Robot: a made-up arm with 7 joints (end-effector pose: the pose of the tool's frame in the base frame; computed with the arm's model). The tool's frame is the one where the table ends.
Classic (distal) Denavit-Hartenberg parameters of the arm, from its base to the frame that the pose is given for. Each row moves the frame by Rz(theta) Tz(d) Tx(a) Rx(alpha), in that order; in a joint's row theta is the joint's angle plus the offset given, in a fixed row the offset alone. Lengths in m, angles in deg.
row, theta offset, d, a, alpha
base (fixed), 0, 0.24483, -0.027, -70
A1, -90, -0.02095, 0.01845, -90
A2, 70, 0.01, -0.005, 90
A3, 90, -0.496, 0.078, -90
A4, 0, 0.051, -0.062, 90
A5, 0, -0.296, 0.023, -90
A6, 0, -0.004, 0.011, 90
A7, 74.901, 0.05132, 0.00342, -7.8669
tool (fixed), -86.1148, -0.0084, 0, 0
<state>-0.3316 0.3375 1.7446 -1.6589 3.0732 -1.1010 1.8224</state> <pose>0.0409 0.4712 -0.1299 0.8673 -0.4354 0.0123</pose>
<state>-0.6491 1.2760 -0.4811 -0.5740 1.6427 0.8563 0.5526</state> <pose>0.3981 0.6387 0.2604 -0.5839 -0.5698 1.3035</pose>
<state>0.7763 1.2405 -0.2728 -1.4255 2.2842 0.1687 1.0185</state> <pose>-0.0468 0.6037 -0.0703 -0.4478 -0.0085 2.0852</pose>
Working (the frame after each row of the table, in the pose's form):
after base (fixed): -0.0270 0.0000 0.2448 -1.2217 0.0000 0.0000
after A1: -0.0141 -0.0242 0.2500 -2.6625 -0.7349 -0.3352
after A2: -0.0042 -0.0198 0.2471 -1.3393 0.8279 -2.5079
after A3: -0.1804 0.4284 0.1052 -0.2839 0.9836 0.2236
after A4: -0.1757 0.5046 0.1303 0.5612 -0.0330 -1.0309
after A5: -0.0316 0.5992 -0.1114 -1.9860 -0.3904 1.3461
after A6: -0.0251 0.6080 -0.1073 -0.3937 -0.2353 1.2764
after A7: -0.0499 0.6018 -0.0627 -0.0420 0.4461 -2.7065

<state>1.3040 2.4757 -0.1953 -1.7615 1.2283 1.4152 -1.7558</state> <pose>0.3715 0.4427 0.0738 -1.6768 -0.1861 -2.3139</pose>
Working (the frame after each row of the table, in the pose's form):
after base (fixed): -0.0270 0.0000 0.2448 -1.2217 0.0000 0.0000
after A1: -0.0092 -0.0214 0.2422 -2.7808 -0.2503 -0.0932
after A2: -0.0025 -0.0209 0.2333 -2.0058 0.0300 2.5318
after A3: 0.2578 0.3853 0.3725 1.9055 1.1085 1.3455
after A4: 0.3335 0.4108 0.3801 -0.1516 0.2465 -2.1351
after A5: 0.3484 0.4779 0.0913 -1.3846 0.2217 -0.8672
after A6: 0.3464 0.4773 0.0798 1.9343 1.3764 1.0321
after A7: 0.3776 0.4369 0.0730 -1.9639 1.2958 -2.7133

